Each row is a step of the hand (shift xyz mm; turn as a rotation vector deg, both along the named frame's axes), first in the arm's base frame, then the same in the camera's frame.
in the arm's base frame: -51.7 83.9 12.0 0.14 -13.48 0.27
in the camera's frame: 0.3 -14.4 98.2 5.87 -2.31 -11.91
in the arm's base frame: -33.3 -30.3 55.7 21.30 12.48 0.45
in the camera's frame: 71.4 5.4 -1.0 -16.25 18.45 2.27
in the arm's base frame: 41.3 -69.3 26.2 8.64 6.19 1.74
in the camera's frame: 27.0 34.1 -72.8 -5.93 8.70 2.25
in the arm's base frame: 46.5 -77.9 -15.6 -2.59 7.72 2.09
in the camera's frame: -2.8 9.4 -91.5 -0.39 0.91 8.35
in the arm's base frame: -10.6 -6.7 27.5 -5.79 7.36 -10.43
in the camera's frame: 28.6 8.6 4.4 -7.74 -9.59 6.68
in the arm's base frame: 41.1 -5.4 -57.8 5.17 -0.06 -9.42
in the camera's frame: -61.8 -7.9 -34.2 -9.62 -2.26 -4.22
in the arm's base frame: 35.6 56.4 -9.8 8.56 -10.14 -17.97
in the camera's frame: -50.1 30.9 32.9 -13.39 -7.19 -16.37
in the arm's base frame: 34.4 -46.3 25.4 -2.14 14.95 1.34
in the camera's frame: 20.2 32.9 -49.8 -4.26 2.15 14.39
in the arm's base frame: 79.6 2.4 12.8 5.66 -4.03 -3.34
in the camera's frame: -33.7 67.6 -28.2 -3.72 1.26 -6.63
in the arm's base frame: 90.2 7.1 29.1 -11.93 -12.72 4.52
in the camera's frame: -29.3 86.9 -25.0 15.05 -8.36 -5.31
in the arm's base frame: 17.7 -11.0 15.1 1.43 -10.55 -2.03
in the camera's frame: 6.4 20.7 -13.8 2.25 -2.28 -10.35
